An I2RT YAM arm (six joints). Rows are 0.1 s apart.
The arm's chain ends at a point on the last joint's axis. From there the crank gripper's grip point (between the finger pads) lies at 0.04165 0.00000 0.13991 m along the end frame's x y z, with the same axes.
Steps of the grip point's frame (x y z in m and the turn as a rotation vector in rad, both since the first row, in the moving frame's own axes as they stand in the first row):
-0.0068 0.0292 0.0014 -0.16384 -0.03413 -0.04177
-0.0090 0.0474 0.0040 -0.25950 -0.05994 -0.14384
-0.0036 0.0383 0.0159 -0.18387 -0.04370 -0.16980
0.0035 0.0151 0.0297 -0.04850 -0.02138 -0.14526
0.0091 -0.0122 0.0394 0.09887 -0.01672 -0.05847
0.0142 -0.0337 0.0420 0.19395 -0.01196 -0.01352
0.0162 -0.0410 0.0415 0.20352 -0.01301 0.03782
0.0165 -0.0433 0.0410 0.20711 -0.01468 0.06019
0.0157 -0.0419 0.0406 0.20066 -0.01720 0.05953
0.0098 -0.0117 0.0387 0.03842 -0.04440 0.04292
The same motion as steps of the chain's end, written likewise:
-0.0025 0.0079 0.0018 -0.16384 -0.03413 -0.04177
-0.0028 0.0166 0.0057 -0.25950 -0.05994 -0.14384
0.0009 0.0192 0.0159 -0.18387 -0.04370 -0.16980
0.0064 0.0141 0.0289 -0.04850 -0.02138 -0.14526
0.0119 0.0040 0.0395 0.09887 -0.01672 -0.05847
0.0161 -0.0061 0.0442 0.19395 -0.01196 -0.01352
0.0175 -0.0142 0.0437 0.20352 -0.01301 0.03782
0.0177 -0.0169 0.0431 0.20711 -0.01468 0.06019
0.0173 -0.0163 0.0425 0.20066 -0.01720 0.05953
0.0160 -0.0079 0.0371 0.03842 -0.04440 0.04292

